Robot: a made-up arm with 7 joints.
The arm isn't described. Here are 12 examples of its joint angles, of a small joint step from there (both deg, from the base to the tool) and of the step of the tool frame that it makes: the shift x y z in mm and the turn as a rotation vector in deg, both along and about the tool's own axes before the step.
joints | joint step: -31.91 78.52 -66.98 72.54 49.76 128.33 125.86 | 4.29 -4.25 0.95 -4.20 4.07 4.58 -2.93
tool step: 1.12 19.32 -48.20 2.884 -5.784 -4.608
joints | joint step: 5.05 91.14 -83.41 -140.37 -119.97 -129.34 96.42 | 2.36 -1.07 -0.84 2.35 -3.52 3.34 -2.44
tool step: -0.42 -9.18 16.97 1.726 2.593 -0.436
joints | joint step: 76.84 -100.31 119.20 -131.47 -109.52 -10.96 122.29 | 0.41 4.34 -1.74 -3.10 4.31 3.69 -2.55
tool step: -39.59 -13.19 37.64 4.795 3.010 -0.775
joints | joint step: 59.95 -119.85 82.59 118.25 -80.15 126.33 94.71 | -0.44 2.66 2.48 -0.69 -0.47 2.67 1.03
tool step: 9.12 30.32 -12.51 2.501 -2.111 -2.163
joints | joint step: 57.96 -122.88 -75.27 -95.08 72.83 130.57 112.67 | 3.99 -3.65 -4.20 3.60 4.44 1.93 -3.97
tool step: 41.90 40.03 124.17 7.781 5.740 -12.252
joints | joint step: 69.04 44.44 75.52 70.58 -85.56 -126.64 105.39 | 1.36 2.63 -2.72 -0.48 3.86 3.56 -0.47
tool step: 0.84 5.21 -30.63 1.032 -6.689 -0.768
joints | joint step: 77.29 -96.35 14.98 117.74 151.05 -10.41 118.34 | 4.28 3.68 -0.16 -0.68 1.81 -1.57 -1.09
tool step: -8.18 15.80 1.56 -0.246 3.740 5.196
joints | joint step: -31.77 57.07 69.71 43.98 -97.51 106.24 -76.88 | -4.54 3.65 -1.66 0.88 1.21 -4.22 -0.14
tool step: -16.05 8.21 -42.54 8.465 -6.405 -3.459
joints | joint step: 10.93 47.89 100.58 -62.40 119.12 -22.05 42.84 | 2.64 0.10 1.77 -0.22 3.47 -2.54 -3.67
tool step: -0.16 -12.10 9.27 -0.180 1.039 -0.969
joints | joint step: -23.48 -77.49 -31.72 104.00 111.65 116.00 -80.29 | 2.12 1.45 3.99 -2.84 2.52 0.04 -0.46
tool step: 10.67 14.14 -0.64 5.385 -2.952 -1.239
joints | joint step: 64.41 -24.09 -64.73 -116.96 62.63 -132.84 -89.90 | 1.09 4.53 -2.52 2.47 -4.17 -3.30 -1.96
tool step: 14.67 12.24 15.25 1.882 -5.556 -2.088
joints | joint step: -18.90 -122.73 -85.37 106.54 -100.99 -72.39 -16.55 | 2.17 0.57 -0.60 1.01 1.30 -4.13 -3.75
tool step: 3.09 5.77 -40.09 3.467 -2.305 -1.522
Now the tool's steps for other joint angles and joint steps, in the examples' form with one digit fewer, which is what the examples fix.
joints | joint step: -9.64 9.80 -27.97 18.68 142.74 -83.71 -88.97 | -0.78 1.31 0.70 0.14 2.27 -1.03 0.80
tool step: 2.2 -8.2 -20.0 2.72 0.66 2.37
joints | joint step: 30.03 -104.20 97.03 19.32 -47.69 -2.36 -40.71 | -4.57 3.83 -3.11 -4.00 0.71 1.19 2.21
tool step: 6.3 45.9 28.0 -5.49 2.24 4.54
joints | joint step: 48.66 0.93 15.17 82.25 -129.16 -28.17 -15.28 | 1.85 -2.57 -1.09 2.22 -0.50 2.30 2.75
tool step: 2.5 -18.4 0.6 2.17 0.26 1.81
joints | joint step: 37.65 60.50 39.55 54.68 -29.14 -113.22 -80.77 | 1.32 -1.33 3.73 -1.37 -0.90 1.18 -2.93
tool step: -10.1 5.4 43.1 -5.09 -2.83 -4.98
